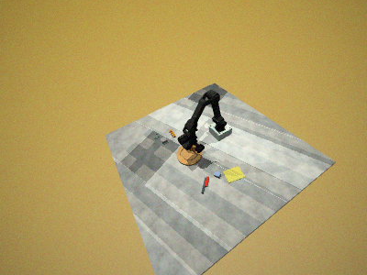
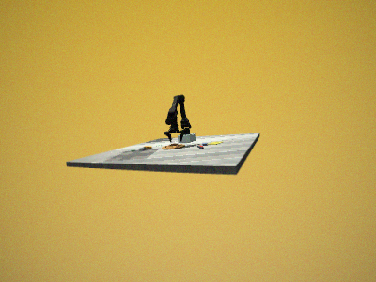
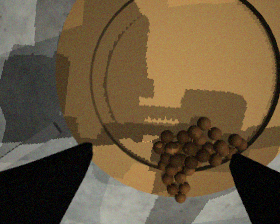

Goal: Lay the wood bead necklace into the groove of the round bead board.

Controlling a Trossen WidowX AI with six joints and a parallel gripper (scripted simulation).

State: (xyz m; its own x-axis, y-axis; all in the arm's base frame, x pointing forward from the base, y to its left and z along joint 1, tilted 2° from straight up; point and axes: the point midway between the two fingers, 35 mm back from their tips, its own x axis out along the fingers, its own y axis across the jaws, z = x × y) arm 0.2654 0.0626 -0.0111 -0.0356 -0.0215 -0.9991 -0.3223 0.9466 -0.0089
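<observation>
My gripper tip is now 40 mm short of the round bead board and 30 mm above it. Round my gripper tip: thin grey stick 80 mm behind, 120 mm to the left, 40 mm below; then red-handled tool 40 mm ahead, 270 mm to the left, 30 mm below; then small blue block 60 mm behind, 250 mm to the left, 30 mm below.
</observation>
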